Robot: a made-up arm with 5 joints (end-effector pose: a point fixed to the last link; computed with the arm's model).
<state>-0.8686 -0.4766 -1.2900 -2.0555 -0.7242</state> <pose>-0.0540 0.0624 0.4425 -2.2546 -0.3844 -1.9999</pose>
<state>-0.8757 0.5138 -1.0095 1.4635 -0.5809</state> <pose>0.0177 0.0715 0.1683 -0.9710 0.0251 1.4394</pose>
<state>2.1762 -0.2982 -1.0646 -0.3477 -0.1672</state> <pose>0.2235 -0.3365 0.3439 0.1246 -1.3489 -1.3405</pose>
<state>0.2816 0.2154 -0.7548 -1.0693 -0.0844</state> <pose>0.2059 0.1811 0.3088 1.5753 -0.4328 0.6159</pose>
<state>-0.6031 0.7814 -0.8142 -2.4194 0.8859</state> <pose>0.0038 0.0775 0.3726 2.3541 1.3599 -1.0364</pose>
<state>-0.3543 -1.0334 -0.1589 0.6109 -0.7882</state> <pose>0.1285 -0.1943 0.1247 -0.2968 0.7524 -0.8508</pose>
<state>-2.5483 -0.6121 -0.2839 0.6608 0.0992</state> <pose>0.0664 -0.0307 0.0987 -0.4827 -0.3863 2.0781</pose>
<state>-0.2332 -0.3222 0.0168 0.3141 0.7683</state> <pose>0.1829 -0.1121 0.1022 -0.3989 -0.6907 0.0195</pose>
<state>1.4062 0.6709 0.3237 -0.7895 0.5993</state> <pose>0.2781 -0.1443 0.1174 0.4319 -1.0693 -1.0575</pose>
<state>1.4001 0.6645 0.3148 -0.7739 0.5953</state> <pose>0.2785 -0.1433 0.1170 0.4275 -1.0585 -1.0500</pose>
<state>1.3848 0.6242 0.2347 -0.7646 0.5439</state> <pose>0.2909 -0.1370 0.1269 0.4896 -1.0533 -1.0104</pose>
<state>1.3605 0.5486 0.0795 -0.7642 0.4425</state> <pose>0.3142 -0.1249 0.1508 0.6135 -1.0569 -0.9241</pose>
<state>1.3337 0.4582 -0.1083 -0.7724 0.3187</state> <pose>0.3386 -0.1101 0.1851 0.7501 -1.0677 -0.7971</pose>
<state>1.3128 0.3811 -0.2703 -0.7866 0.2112</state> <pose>0.3554 -0.0967 0.2188 0.8528 -1.0812 -0.6678</pose>
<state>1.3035 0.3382 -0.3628 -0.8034 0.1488</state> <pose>0.3629 -0.0889 0.2402 0.9086 -1.0938 -0.5851</pose>
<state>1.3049 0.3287 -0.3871 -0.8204 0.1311</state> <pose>0.3647 -0.0872 0.2477 0.9316 -1.1055 -0.5601</pose>
